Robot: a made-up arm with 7 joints.
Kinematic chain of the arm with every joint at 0, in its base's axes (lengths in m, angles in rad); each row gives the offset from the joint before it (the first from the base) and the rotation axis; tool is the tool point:
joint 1: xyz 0 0 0 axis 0 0.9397 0.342
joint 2: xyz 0 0 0 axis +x
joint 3: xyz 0 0 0 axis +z
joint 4: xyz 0.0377 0 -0.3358 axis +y
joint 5: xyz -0.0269 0 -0.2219 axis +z
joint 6: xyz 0 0 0 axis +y
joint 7: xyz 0 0 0 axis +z
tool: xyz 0 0 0
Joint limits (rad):
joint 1: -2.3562..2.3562
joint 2: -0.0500..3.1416
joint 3: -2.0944..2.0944
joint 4: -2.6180..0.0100
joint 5: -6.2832..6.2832
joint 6: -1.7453..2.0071
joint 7: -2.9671..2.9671
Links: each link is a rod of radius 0.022 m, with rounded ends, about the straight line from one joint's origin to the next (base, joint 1, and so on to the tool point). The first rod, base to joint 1, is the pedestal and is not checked.
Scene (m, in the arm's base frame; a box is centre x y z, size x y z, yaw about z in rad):
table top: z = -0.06
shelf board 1: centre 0.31 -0.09 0 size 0.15 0.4 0.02 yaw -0.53
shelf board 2: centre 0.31 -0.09 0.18 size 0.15 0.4 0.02 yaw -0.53
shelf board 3: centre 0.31 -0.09 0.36 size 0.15 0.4 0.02 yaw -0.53
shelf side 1: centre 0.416 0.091 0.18 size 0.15 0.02 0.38 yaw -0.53
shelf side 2: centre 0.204 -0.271 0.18 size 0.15 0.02 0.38 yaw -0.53
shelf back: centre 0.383 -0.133 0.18 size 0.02 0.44 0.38 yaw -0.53
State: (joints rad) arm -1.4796 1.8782 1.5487 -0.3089 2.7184 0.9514 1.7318
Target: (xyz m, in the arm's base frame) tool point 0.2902 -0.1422 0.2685
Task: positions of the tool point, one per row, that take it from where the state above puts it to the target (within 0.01 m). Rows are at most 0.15 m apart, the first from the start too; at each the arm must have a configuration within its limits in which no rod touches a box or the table.
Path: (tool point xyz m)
1: -0.1595 0.4708 0.2420
2: -0.2139 0.3757 0.3141
3: -0.2038 0.2567 0.3854
4: -0.1352 0.1374 0.4267
5: -0.0326 0.0383 0.4191
6: 0.0704 -0.0275 0.3609
7: 0.1440 -0.0566 0.2685
8: 0.2174 -0.0999 0.2792
9: 0.2902 -0.1422 0.2685

